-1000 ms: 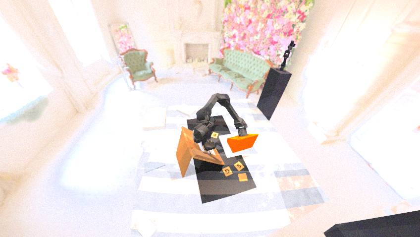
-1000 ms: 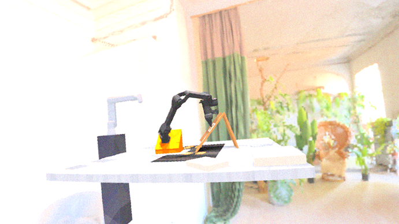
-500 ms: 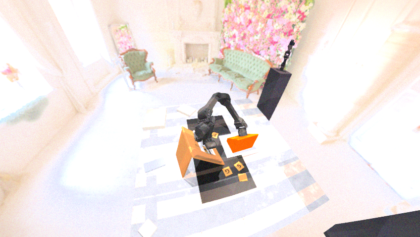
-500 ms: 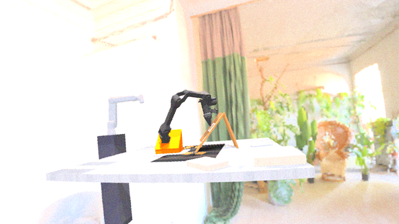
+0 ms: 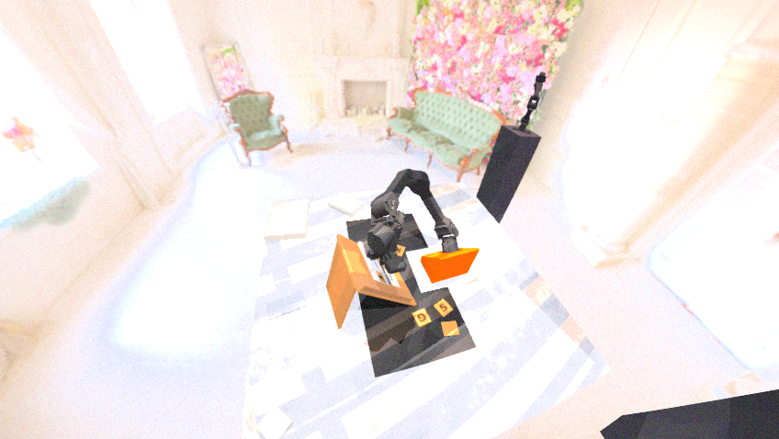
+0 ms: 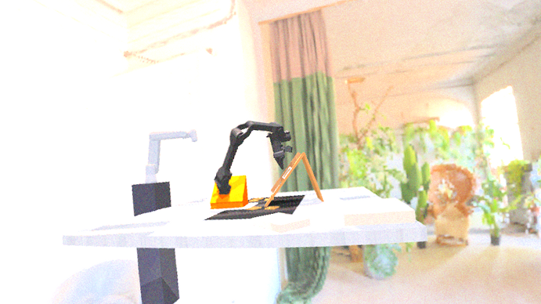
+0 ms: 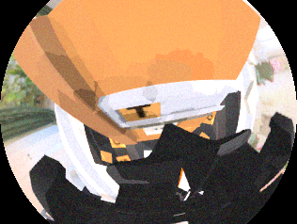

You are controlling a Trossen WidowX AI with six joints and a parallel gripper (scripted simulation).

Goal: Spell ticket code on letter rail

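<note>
Now: the tile marked g 130 mm behind my gripper tip, 150 mm to the left of it and 190 mm below it. Round my gripper tip: black mat: 130 mm behind, 70 mm to the right, 190 mm below; tile marked 5: 230 mm behind, 130 mm to the left, 190 mm below; ticket: 40 mm behind, 100 mm below.
</note>
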